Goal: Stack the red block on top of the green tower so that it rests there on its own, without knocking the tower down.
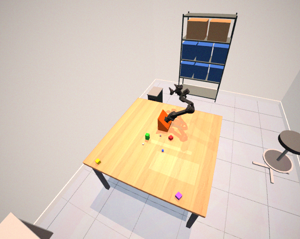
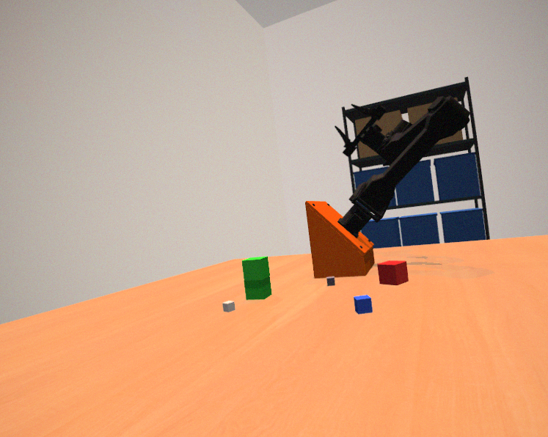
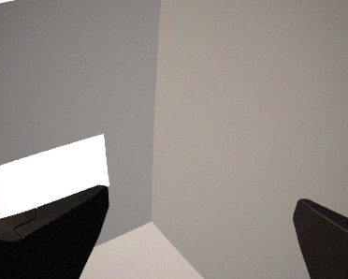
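The red block is 450 mm below my gripper tip, 410 mm ahead of it and 80 mm to the left of it. From my gripper tip the other things lie so: dark grey cube (460 mm below, 390 mm ahead, 40 mm to the right); white cube (570 mm ahead, 460 mm below, 210 mm to the right); blue cube (600 mm ahead, 460 mm below, 30 mm to the left).
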